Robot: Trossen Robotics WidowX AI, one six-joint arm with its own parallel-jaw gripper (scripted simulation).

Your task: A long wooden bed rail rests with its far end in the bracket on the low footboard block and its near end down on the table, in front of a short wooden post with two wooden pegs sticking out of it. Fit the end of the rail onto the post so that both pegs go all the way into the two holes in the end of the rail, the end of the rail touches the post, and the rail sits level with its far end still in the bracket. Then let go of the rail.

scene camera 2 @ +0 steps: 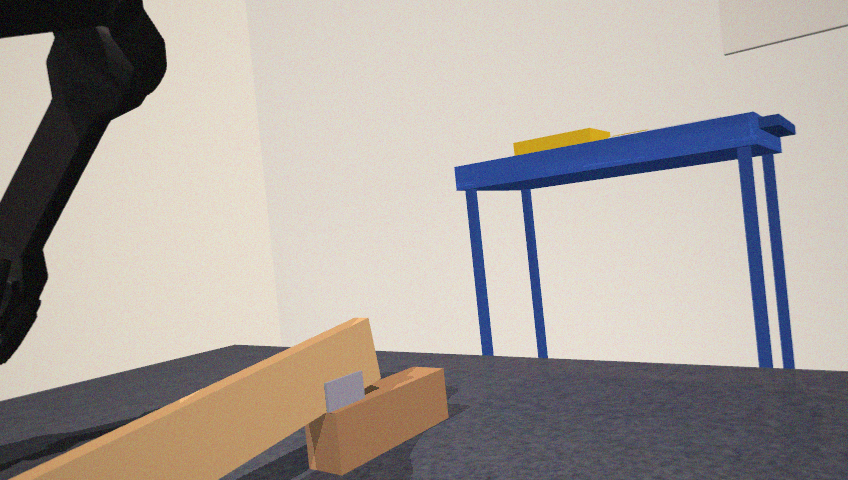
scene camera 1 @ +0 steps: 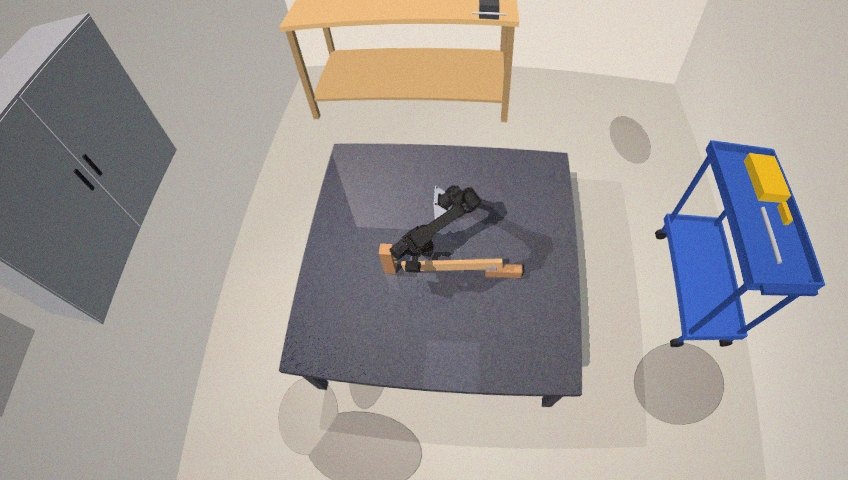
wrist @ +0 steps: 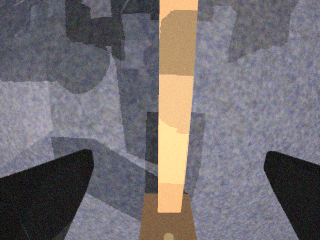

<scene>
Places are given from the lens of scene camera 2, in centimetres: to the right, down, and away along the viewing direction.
wooden bed rail [scene camera 2: 230,422]: -14, 13, 44
</scene>
